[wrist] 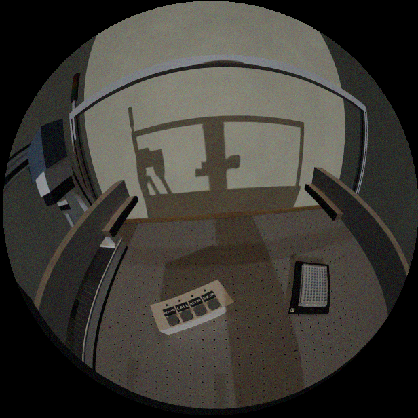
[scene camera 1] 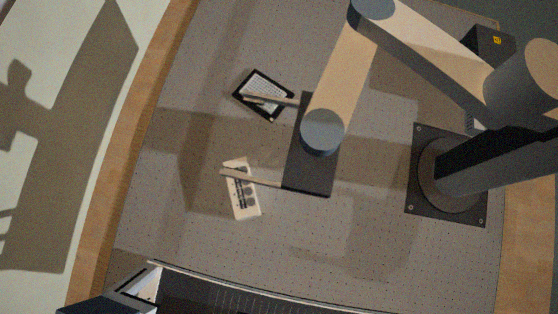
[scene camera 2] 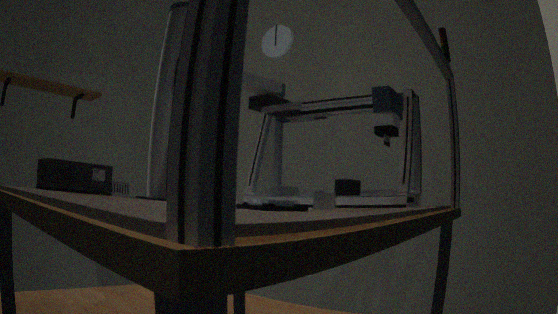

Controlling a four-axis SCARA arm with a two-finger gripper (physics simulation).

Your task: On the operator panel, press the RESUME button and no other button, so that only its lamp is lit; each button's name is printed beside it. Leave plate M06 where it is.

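Pixels of known places: gripper, between the fingertips: (scene camera 1: 232, 131) (scene camera 2: 315, 110); arm's base, origin of its link: (scene camera 1: 448, 175).
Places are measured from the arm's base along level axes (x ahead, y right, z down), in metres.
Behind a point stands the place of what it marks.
The operator panel (scene camera 1: 241, 194) @[x 0.629, y -0.201, z -0.066 m] (wrist: 162, 320) is a pale block with a row of round grey buttons. In the wrist view the labels read RESUME, CALL, RETRY and SKIP, left to right. The RESUME button (wrist: 173, 320) (scene camera 1: 251, 202) @[x 0.597, y -0.217, z -0.069 m] is at the left end, the lower end in scene camera 1. The small lamps look unlit. A white well plate (scene camera 1: 261, 84) @[x 0.660, y 0.149, z -0.038 m] (wrist: 315, 285) sits in a black holder right of the panel in the wrist view; no M06 marking is readable. My gripper (scene camera 1: 241, 135) @[x 0.636, y -0.110, z -0.324 m] (wrist: 222, 179) is open and empty, high above the table, its fingers overlapping panel and plate in scene camera 1.
A gantry machine with a blue-grey head (scene camera 2: 386, 101) @[x 0.762, y -0.465, z -0.434 m] (wrist: 48, 155) stands beside the panel, its dark bed (scene camera 1: 200, 295) along the bottom of scene camera 1. A dark box (scene camera 1: 492, 47) @[x -0.096, y 0.459, z -0.128 m] (scene camera 2: 75, 176) @[x -0.036, y 0.423, z -0.073 m] is near my arm's base plate (scene camera 1: 412, 192) @[x 0.131, y -0.083, z -0.013 m]. A frame post (scene camera 2: 207, 125) @[x 1.044, y 0.719, z -0.089 m] stands at the table corner.
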